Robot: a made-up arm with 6 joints.
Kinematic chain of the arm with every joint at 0, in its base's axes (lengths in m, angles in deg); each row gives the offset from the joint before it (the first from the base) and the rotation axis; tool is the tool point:
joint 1: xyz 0 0 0.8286 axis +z
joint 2: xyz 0.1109 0 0 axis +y
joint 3: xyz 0 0 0.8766 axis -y
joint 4: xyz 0 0 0.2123 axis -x
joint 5: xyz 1.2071 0 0 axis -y
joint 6: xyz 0.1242 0 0 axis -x
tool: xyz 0 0 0
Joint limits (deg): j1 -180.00..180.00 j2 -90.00..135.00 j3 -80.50..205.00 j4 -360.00..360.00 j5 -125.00..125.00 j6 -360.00..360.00
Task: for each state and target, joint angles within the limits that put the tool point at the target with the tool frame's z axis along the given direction. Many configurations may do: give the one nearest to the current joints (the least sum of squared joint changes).
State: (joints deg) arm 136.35 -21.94 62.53 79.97 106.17 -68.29
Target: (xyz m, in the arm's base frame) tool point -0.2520 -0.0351 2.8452 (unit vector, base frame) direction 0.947 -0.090 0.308
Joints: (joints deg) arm 160.35 -12.48 51.46 78.27 104.37 -82.38
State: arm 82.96 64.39 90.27 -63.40 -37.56 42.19
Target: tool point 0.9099 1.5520 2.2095 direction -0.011 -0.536 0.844
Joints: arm 58.70 63.81 103.11 -64.16 -15.02 47.30
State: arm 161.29 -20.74 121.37 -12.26 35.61 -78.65
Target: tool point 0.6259 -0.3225 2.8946 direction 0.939 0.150 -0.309
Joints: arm 153.26 -16.61 88.22 18.28 9.45 -51.91
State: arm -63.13 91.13 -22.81 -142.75 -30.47 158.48
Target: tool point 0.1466 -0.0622 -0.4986 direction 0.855 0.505 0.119
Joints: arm -37.78 106.37 -29.91 -112.42 -20.73 191.38
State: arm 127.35 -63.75 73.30 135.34 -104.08 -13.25
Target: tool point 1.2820 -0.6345 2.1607 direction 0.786 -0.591 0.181
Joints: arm 150.82 -56.26 63.46 135.66 -125.00 -38.59
